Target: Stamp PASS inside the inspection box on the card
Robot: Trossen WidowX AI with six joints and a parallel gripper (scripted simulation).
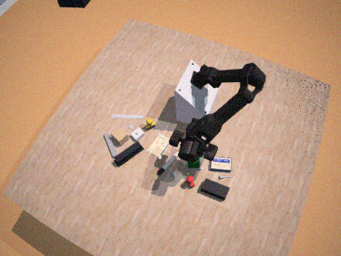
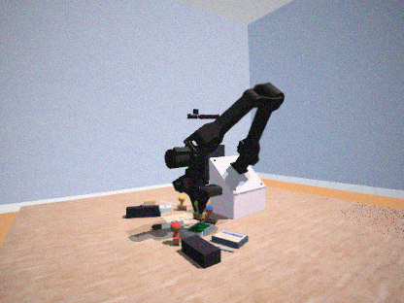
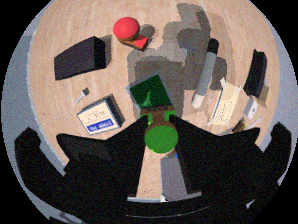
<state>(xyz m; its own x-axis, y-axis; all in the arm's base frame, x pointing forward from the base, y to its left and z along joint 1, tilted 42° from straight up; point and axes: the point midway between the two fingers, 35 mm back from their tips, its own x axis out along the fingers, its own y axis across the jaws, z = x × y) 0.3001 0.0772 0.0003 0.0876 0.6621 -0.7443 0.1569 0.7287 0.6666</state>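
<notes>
Now: the green ink pad 60 mm below my gripper tip. From my gripper tip the other things lie so: blue stamp 80 mm behind, 40 mm below, 30 mm to the right; red-knobbed stamp 110 mm ahead, 40 mm below, 20 mm to the left; green-knobbed PASS stamp right at my gripper tip.
</notes>
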